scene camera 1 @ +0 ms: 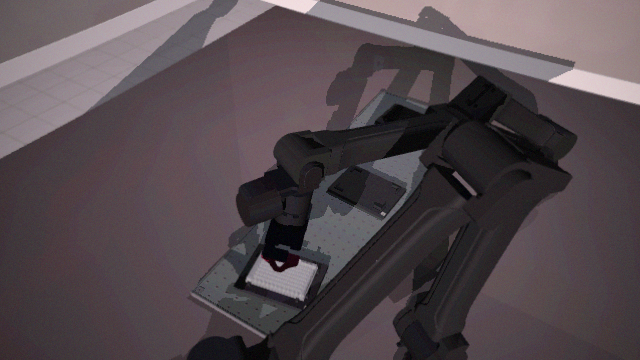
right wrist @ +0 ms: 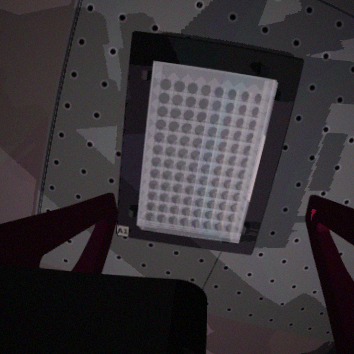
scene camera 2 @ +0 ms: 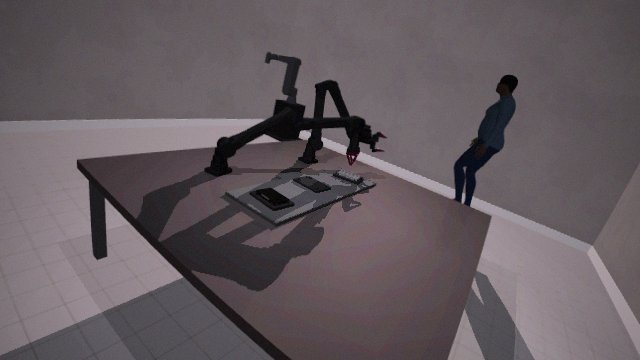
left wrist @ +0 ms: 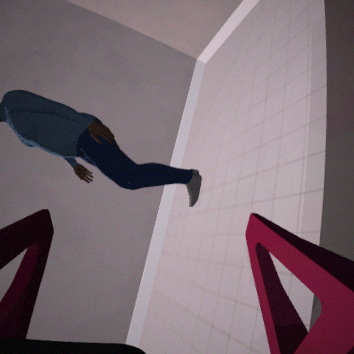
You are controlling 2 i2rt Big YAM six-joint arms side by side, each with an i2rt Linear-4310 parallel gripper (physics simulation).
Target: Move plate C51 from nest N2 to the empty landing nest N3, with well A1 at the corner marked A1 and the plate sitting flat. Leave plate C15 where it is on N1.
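A white well plate (scene camera 1: 285, 280) (scene camera 2: 348, 175) (right wrist: 205, 155) lies in the near nest (scene camera 1: 321, 272) (right wrist: 285, 85), looking flat and squared to it. That nest's A1 mark (right wrist: 122, 230) is by its lower-left corner in the right wrist view. The plate's own lettering is unreadable. The middle nest (scene camera 1: 367, 192) (scene camera 2: 312, 184) looks empty. A dark plate (scene camera 1: 400, 114) (scene camera 2: 272, 196) appears to sit on the far nest. My right gripper (scene camera 1: 280, 265) (scene camera 2: 352, 159) (right wrist: 208, 205) is open above the white plate, holding nothing. My left gripper (scene camera 2: 383, 143) (left wrist: 150, 222) is open and empty, raised high.
A perforated board (scene camera 1: 345, 235) (scene camera 2: 242, 200) carries the nests on the brown table (scene camera 1: 125, 200) (scene camera 2: 390, 260). An arm link (scene camera 1: 370, 265) crosses beside the board in scene camera 1. A person (scene camera 2: 495, 122) (left wrist: 55, 120) stands beyond the table. Arm shadows fall across the board.
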